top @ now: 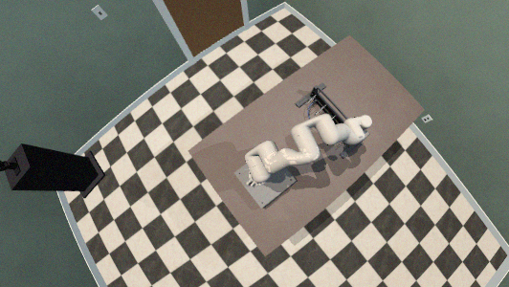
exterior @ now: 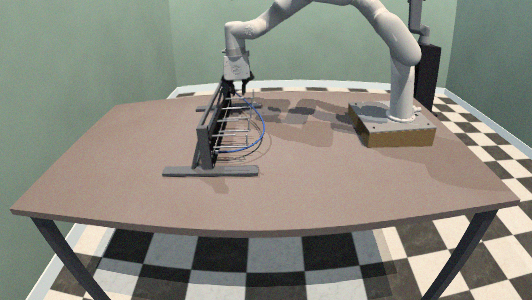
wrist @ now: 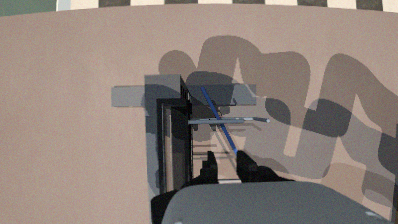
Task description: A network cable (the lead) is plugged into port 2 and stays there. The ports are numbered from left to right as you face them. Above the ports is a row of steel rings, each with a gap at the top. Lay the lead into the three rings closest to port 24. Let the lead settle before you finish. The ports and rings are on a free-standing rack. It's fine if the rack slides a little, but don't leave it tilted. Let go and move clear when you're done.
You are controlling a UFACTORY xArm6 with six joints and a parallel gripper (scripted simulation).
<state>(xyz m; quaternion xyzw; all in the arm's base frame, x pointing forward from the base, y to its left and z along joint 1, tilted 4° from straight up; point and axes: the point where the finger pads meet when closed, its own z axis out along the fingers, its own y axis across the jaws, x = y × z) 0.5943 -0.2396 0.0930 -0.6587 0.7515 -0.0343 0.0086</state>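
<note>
My hand is 140 mm to the right of the rack, 80 mm short of it and 40 mm above it.
</note>
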